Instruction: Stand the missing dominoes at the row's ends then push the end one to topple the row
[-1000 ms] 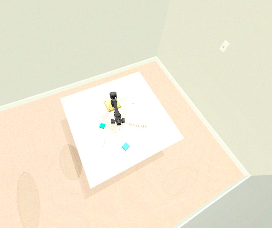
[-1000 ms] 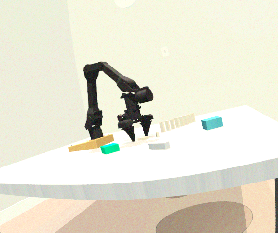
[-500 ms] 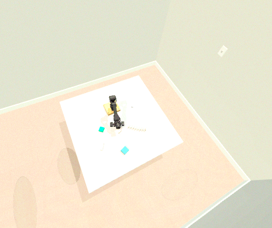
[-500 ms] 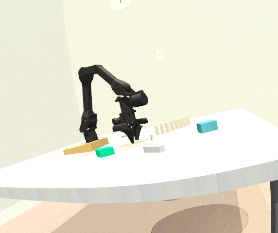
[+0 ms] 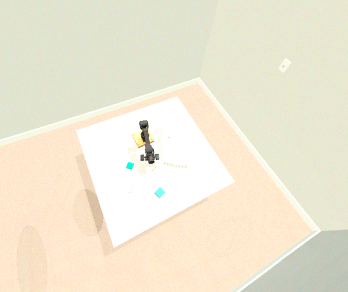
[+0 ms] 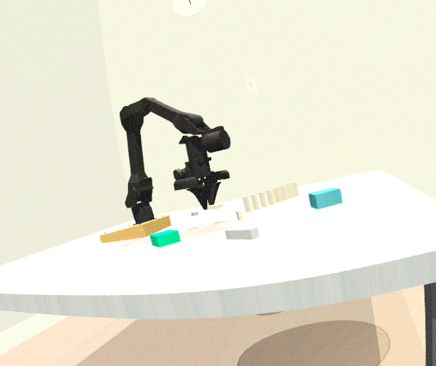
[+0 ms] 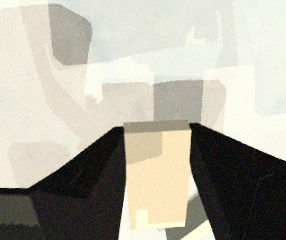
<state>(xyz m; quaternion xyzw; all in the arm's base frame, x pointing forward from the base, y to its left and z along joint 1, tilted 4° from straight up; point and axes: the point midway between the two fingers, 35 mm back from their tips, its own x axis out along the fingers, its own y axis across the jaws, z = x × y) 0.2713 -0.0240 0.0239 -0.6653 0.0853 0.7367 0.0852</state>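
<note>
Now: gripper tip 21 cm to the left of the green block, 3 cm above it and 2 cm past it. The rest, counted from my gripper tip: small grey piece 30 cm to the left, 24 cm behind, 4 cm below; then pale grey block 26 cm to the right, 21 cm ahead, 4 cm below; then cyan block 35 cm ahead, 3 cm below, 1 cm to the right.
</note>
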